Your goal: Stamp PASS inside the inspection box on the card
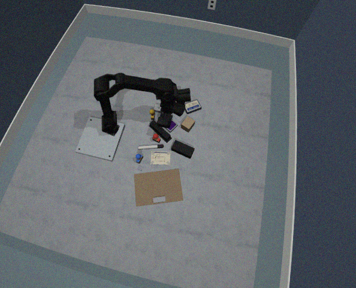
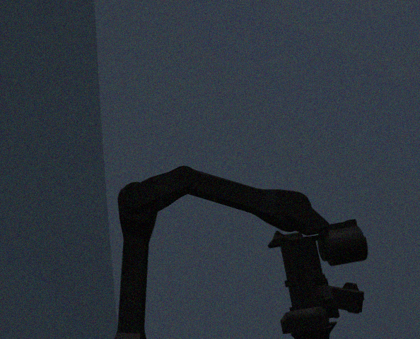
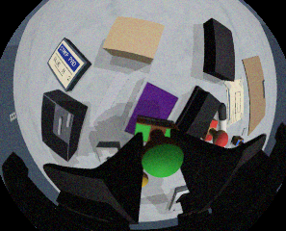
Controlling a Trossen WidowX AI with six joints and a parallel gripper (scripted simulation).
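The cream card lies 40 mm ahead of my gripper tip, 190 mm to the right of it and 80 mm below it. From my gripper tip the other things lie so: long black bar (20 mm behind, 60 mm to the right, 60 mm below); then purple ink pad (70 mm below); then green-knobbed stamp (right at my gripper tip).
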